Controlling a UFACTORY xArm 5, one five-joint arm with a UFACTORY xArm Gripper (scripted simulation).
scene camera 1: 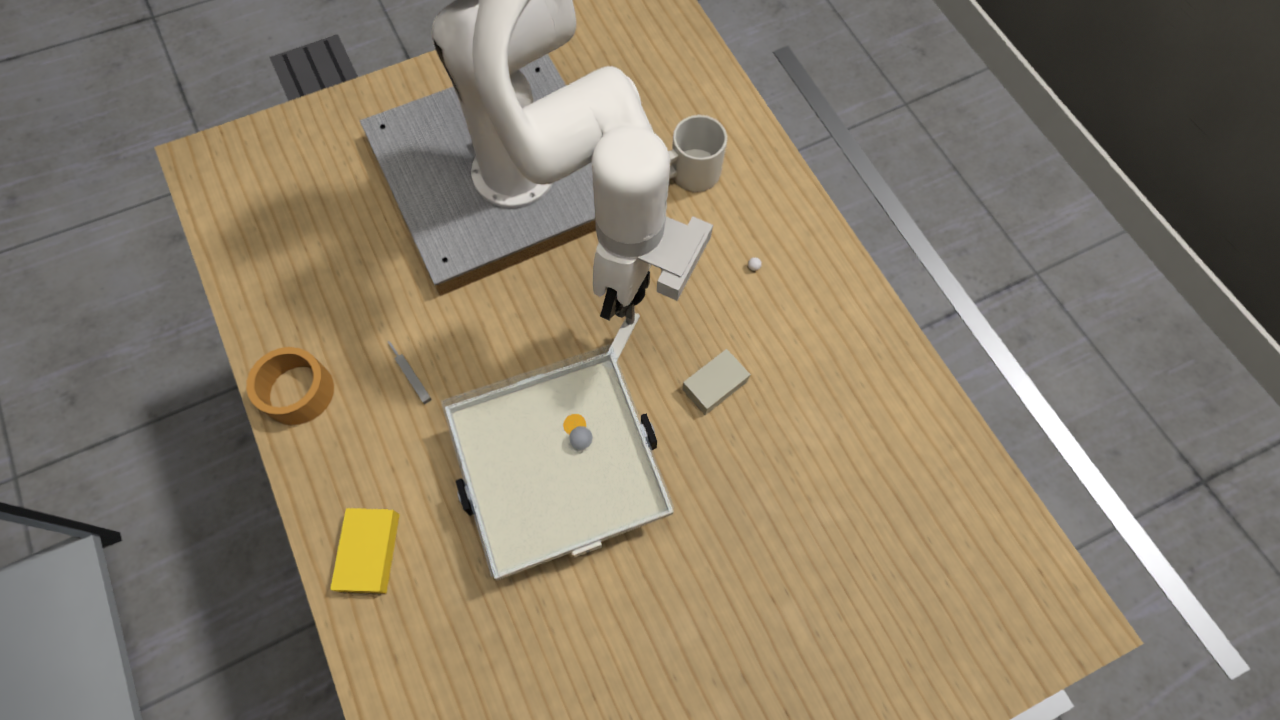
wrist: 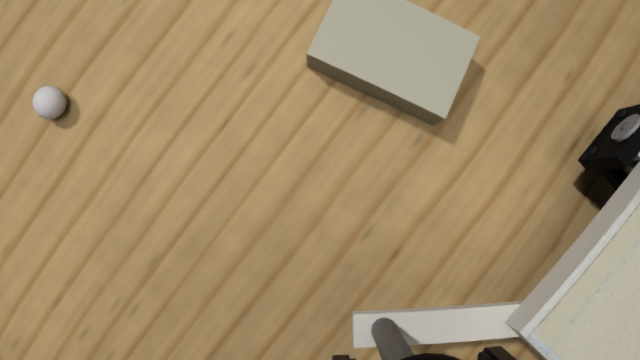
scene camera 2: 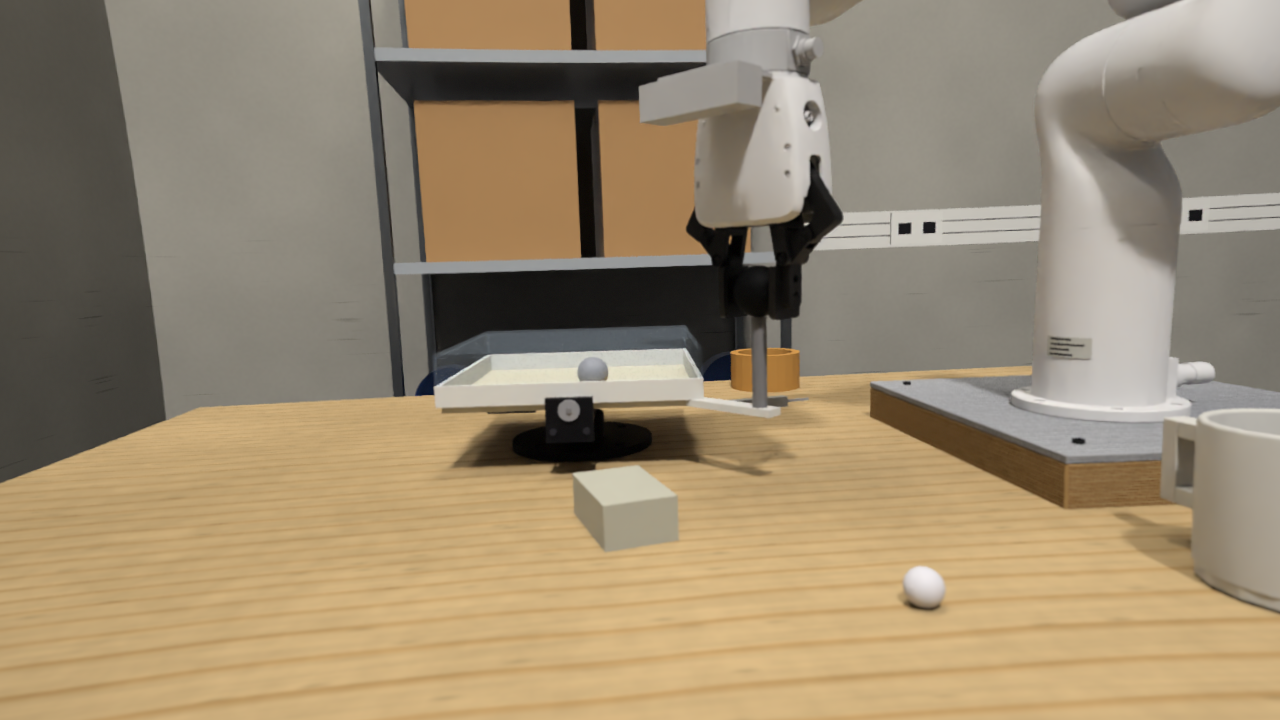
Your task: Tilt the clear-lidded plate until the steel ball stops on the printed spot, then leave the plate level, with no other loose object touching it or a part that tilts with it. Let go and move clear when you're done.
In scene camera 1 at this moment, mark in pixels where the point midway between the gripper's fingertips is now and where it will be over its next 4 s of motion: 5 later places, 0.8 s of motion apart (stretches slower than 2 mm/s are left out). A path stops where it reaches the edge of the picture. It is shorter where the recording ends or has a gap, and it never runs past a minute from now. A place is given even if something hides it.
The gripper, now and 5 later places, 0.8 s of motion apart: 629,297; 629,298; 629,297; 629,291; 629,278; 629,272
